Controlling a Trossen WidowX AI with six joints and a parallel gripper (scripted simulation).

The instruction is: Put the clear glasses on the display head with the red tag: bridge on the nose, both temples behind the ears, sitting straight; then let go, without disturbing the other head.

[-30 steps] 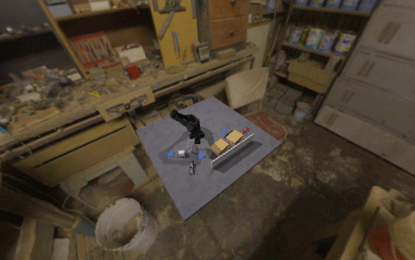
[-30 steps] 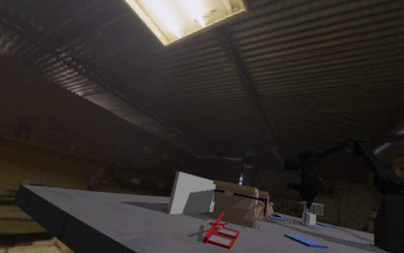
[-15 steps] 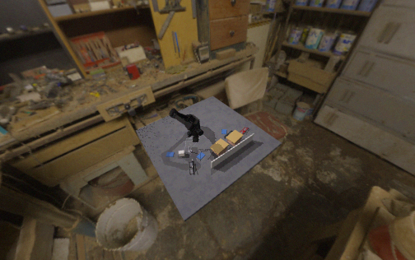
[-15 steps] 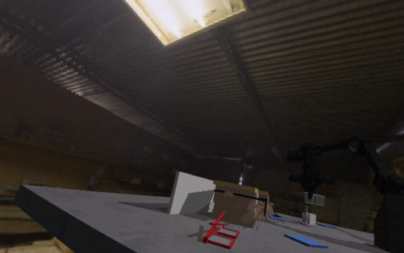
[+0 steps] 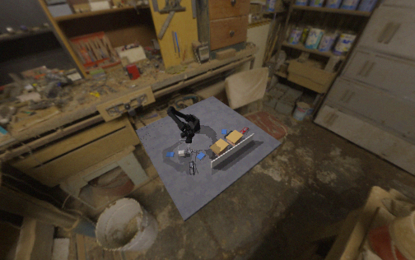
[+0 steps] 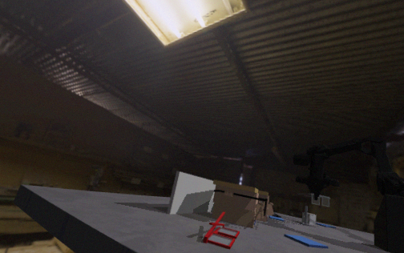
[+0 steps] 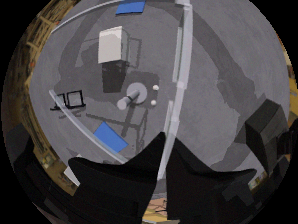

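My gripper tip is now 3 cm short of the white object, 13 cm to the left of it and 9 cm above it. Round my gripper tip: back panel: 31 cm ahead, 35 cm to the left, 6 cm below.
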